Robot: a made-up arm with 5 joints. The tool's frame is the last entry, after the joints. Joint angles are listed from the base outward.
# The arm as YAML. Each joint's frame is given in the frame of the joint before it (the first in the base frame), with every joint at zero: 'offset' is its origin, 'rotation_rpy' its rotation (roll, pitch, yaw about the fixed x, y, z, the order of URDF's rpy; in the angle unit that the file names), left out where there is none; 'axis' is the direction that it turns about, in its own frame. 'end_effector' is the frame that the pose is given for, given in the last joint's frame.
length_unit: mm
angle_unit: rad
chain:
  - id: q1
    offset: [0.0, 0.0, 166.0]
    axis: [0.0, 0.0, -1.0]
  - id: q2
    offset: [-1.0, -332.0, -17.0]
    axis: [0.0, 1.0, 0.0]
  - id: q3
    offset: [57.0, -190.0, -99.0]
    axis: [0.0, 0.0, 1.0]
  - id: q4
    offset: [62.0, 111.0, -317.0]
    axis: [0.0, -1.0, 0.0]
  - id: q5
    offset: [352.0, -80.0, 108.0]
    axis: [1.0, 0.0, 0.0]
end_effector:
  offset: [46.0, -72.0, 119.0]
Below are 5 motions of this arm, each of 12 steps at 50 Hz.
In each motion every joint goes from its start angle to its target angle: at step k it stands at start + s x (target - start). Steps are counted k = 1, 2, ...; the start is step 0. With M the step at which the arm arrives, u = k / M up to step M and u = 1 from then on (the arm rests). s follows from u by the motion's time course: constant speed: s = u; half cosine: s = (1 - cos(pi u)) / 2; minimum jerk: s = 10 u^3 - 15 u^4 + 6 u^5.
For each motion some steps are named. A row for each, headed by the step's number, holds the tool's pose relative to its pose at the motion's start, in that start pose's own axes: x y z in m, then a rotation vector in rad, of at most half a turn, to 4 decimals.
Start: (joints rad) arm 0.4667 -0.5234 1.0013 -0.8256 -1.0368
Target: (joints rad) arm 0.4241 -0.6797 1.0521 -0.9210 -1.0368
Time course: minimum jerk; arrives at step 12
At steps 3, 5, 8, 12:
3: 0.0036 -0.0048 -0.0017 -0.0151 0.0023 -0.0022
5: 0.0120 -0.0164 -0.0057 -0.0503 0.0084 -0.0076
8: 0.0269 -0.0387 -0.0132 -0.1139 0.0218 -0.0188
12: 0.0337 -0.0498 -0.0169 -0.1436 0.0293 -0.0247

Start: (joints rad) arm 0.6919 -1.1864 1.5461 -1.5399 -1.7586
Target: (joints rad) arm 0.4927 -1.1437 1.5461 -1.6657 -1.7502
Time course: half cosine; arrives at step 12
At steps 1, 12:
1: 0.0012 -0.0016 0.0000 -0.0011 -0.0006 -0.0011
12: 0.0649 -0.0972 0.0006 -0.0716 -0.0335 -0.0634

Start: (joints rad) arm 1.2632 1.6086 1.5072 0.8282 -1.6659
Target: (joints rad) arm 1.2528 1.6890 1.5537 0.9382 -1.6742
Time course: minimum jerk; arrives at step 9
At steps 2, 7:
2: -0.0012 -0.0043 0.0004 0.0061 0.0028 -0.0070
7: -0.0158 -0.0510 0.0022 0.0719 0.0385 -0.0854

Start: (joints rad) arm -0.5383 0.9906 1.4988 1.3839 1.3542
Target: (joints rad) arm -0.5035 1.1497 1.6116 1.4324 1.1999
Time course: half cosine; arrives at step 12
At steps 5, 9, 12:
5: -0.0151 0.0097 -0.0024 -0.0122 -0.0570 0.0125
9: -0.0354 0.0220 -0.0056 -0.0285 -0.1340 0.0277
12: -0.0417 0.0256 -0.0066 -0.0335 -0.1580 0.0320

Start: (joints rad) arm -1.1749 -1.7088 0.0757 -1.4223 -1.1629
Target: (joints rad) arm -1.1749 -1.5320 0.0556 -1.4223 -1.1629
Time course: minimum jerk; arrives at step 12
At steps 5, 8, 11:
5: 0.0151 0.0466 -0.0187 0.0075 0.0212 0.0574
8: 0.0299 0.1073 -0.0431 0.0171 0.0489 0.1307
11: 0.0350 0.1357 -0.0544 0.0214 0.0619 0.1645

